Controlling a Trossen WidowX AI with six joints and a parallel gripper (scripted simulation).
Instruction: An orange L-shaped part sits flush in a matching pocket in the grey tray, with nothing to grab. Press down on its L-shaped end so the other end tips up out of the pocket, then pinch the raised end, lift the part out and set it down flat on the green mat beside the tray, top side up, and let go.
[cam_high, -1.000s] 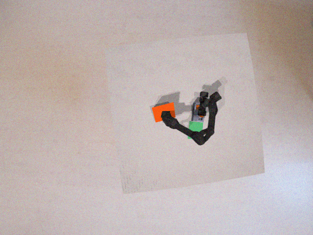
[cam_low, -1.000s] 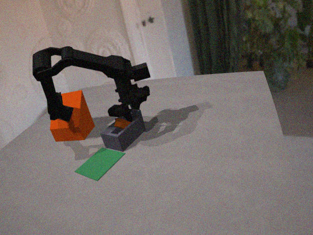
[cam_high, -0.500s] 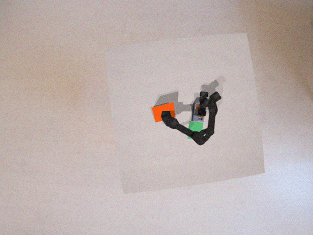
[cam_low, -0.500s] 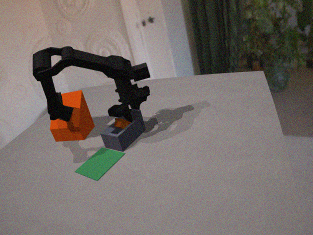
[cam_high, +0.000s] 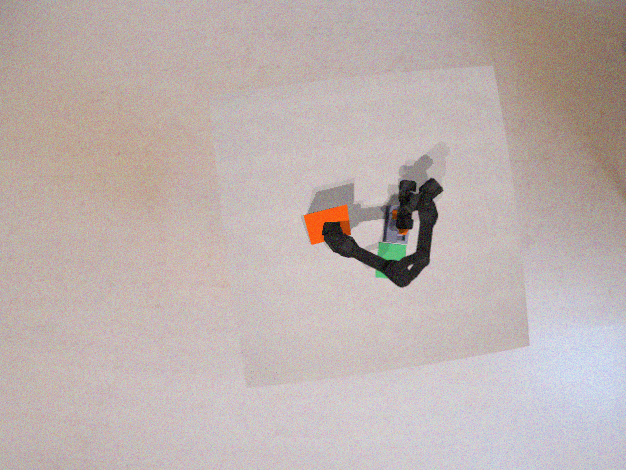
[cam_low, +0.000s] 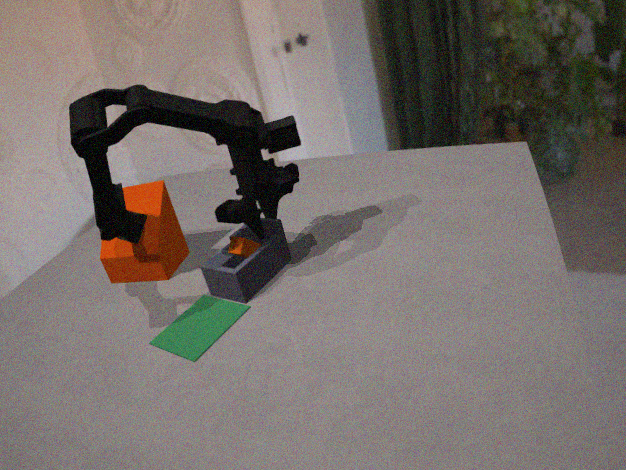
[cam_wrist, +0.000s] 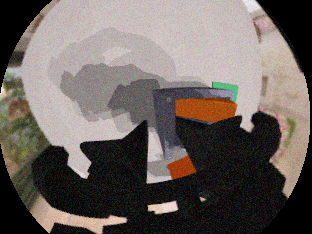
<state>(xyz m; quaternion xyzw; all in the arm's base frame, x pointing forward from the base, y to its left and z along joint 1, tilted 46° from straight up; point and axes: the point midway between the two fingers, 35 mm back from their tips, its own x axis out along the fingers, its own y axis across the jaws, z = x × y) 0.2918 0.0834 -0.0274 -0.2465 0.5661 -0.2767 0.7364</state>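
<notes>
The orange L-shaped part lies 10 mm behind my gripper tip, 50 mm to the right of it and 10 mm below it. The rest, counted from my gripper tip: green mat (30 mm behind, 230 mm to the right, 70 mm below).
</notes>
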